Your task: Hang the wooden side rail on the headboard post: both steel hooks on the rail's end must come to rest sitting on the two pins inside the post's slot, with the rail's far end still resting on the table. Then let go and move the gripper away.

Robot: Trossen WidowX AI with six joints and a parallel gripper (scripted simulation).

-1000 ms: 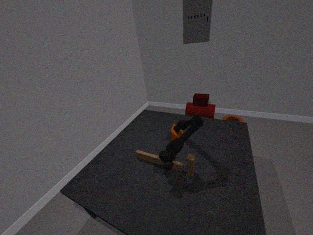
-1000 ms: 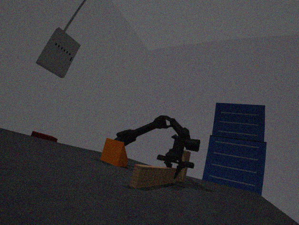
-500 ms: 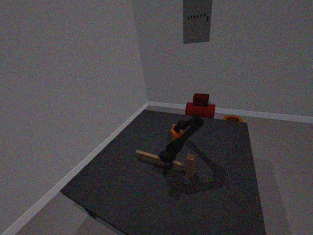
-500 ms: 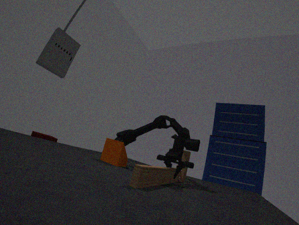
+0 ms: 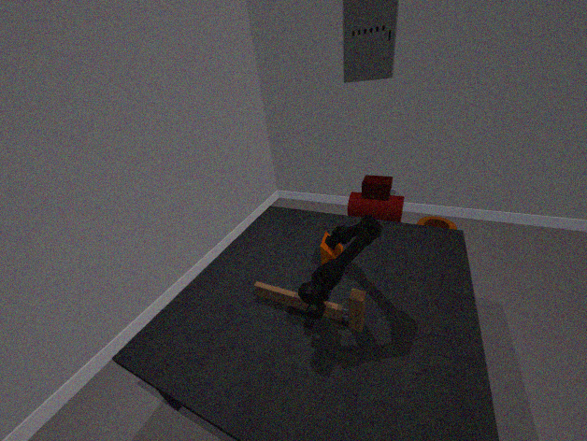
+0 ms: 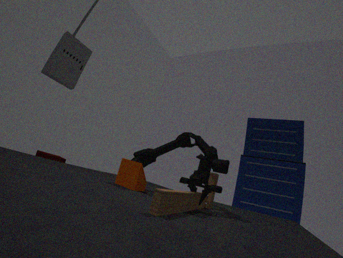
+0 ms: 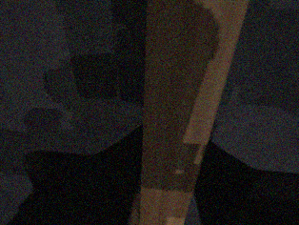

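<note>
Now: the headboard post 14 cm to the left of my gripper tip, 6 cm above it and 2 cm ahead of it.
</note>
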